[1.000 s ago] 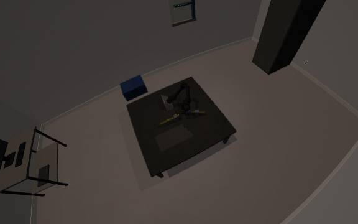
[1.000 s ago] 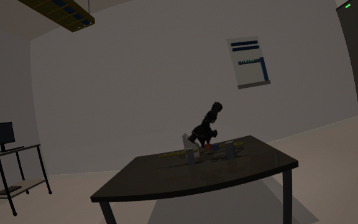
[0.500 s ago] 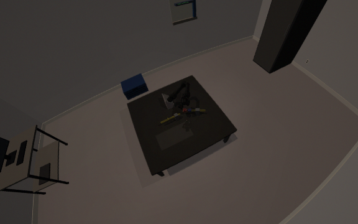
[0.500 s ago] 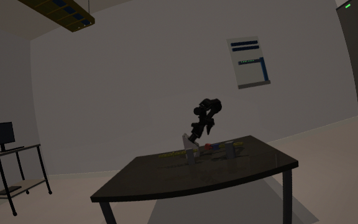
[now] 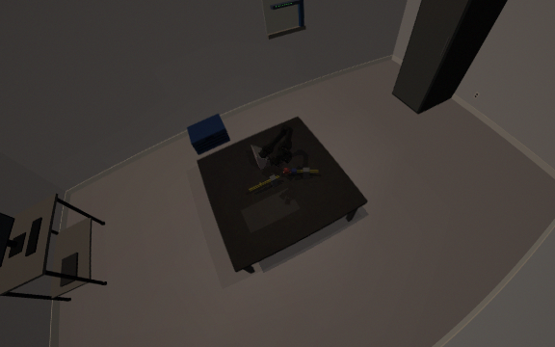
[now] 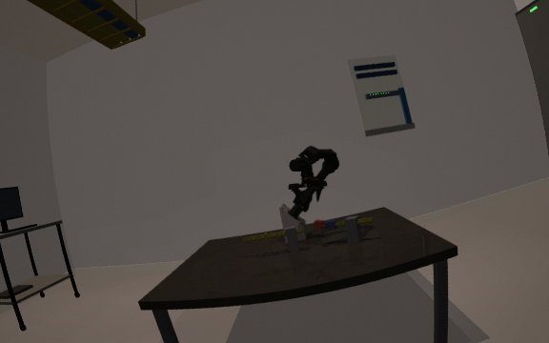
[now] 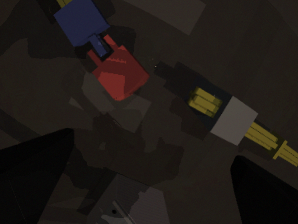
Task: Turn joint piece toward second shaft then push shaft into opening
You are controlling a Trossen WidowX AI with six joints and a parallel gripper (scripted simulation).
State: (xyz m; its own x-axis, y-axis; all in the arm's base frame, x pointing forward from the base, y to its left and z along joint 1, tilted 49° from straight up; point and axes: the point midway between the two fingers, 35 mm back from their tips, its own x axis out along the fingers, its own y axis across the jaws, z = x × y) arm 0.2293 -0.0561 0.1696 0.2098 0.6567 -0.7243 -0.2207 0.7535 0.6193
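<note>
Now: gripper tip 120 mm above the red square joint piece, 30 mm to the right of it and 10 mm short of it.
</note>
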